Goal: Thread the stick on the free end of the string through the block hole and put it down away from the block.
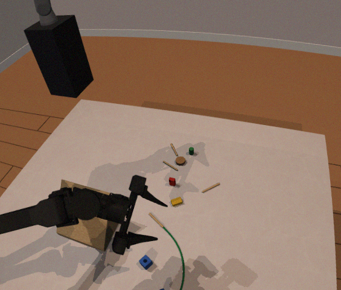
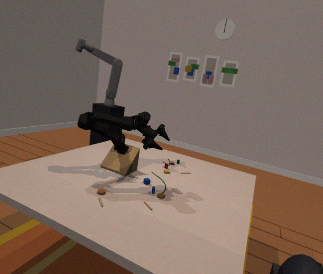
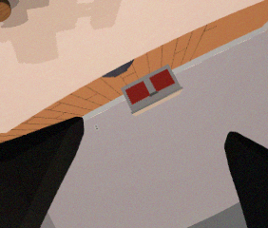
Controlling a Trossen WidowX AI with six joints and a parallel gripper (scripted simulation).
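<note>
The blue cube is 240 mm below my gripper tip, 70 mm behind it and 40 mm to the right of it. The rest, counted from my gripper tip: thin wooden stick 250 mm below, 110 mm to the left, 80 mm behind; then yellow block 250 mm below, 210 mm to the left, 50 mm behind; then round wooden button 250 mm below, 120 mm to the right, 70 mm ahead.
</note>
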